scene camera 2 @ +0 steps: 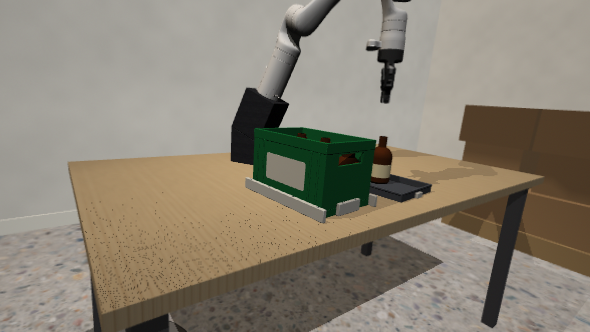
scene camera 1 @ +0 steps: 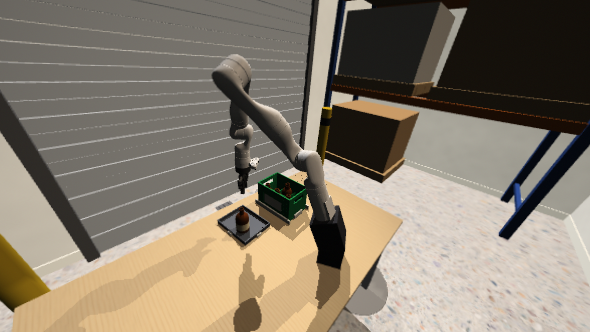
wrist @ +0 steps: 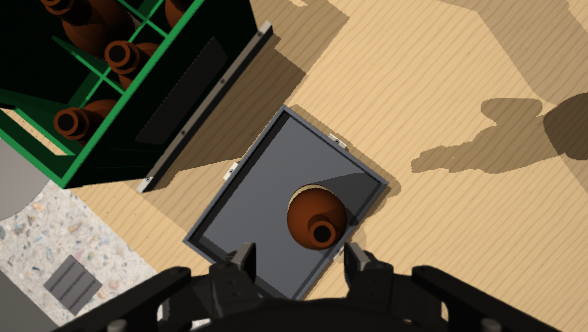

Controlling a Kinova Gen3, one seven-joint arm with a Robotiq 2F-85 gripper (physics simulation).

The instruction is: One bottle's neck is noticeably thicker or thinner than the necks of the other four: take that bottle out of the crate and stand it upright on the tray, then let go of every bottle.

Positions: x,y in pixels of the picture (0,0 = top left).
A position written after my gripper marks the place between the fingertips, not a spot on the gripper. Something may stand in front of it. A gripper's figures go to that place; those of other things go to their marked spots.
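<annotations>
The brown bottle (scene camera 2: 382,161) is 1.05 m from the lens. My gripper (scene camera 2: 384,103) is 1.04 m from the lens, and the dark tray (scene camera 2: 400,189) is 1.04 m from the lens as well. I see the green crate (scene camera 2: 308,169) at 0.72 m from the lens. The marked spots on the green crate and the dark tray are 0.40 m apart.
</annotations>
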